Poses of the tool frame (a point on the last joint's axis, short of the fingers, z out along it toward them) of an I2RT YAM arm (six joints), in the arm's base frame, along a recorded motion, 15 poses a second.
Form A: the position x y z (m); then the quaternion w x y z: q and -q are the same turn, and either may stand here.
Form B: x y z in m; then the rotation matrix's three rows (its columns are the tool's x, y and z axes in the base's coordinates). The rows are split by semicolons. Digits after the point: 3 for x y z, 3 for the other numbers.
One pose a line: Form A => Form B
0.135 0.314 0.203 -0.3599 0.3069 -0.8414 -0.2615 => 0.135 0.314 0.203; -0.553 -0.705 0.445; -0.328 0.675 0.661; -0.766 0.219 -0.604
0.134 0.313 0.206 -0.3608 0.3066 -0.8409 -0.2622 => 0.134 0.313 0.206; -0.552 -0.705 0.446; -0.326 0.675 0.662; -0.768 0.220 -0.602
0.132 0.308 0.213 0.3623 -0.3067 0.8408 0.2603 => 0.132 0.308 0.213; -0.549 -0.704 0.450; -0.327 0.676 0.660; -0.769 0.215 -0.602
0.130 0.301 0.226 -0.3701 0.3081 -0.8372 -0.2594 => 0.130 0.301 0.226; -0.536 -0.708 0.460; -0.324 0.676 0.662; -0.779 0.206 -0.592
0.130 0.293 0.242 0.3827 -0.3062 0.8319 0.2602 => 0.130 0.293 0.242; -0.520 -0.709 0.477; -0.310 0.677 0.667; -0.796 0.199 -0.572
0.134 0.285 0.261 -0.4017 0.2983 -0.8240 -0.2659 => 0.134 0.285 0.261; -0.499 -0.705 0.503; -0.278 0.681 0.678; -0.821 0.199 -0.536
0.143 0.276 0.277 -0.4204 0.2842 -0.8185 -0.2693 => 0.143 0.276 0.277; -0.485 -0.692 0.535; -0.239 0.693 0.680; -0.841 0.202 -0.501
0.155 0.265 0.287 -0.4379 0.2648 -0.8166 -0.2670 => 0.155 0.265 0.287; -0.476 -0.666 0.574; -0.199 0.717 0.668; -0.857 0.204 -0.474
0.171 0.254 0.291 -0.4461 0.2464 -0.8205 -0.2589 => 0.171 0.254 0.291; -0.481 -0.635 0.604; -0.173 0.745 0.645; -0.860 0.205 -0.468
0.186 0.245 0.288 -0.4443 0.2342 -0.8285 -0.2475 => 0.186 0.245 0.288; -0.495 -0.608 0.620; -0.168 0.768 0.618; -0.852 0.202 -0.483
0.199 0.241 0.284 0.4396 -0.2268 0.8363 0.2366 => 0.199 0.241 0.284; -0.511 -0.587 0.628; -0.171 0.785 0.595; -0.843 0.196 -0.502
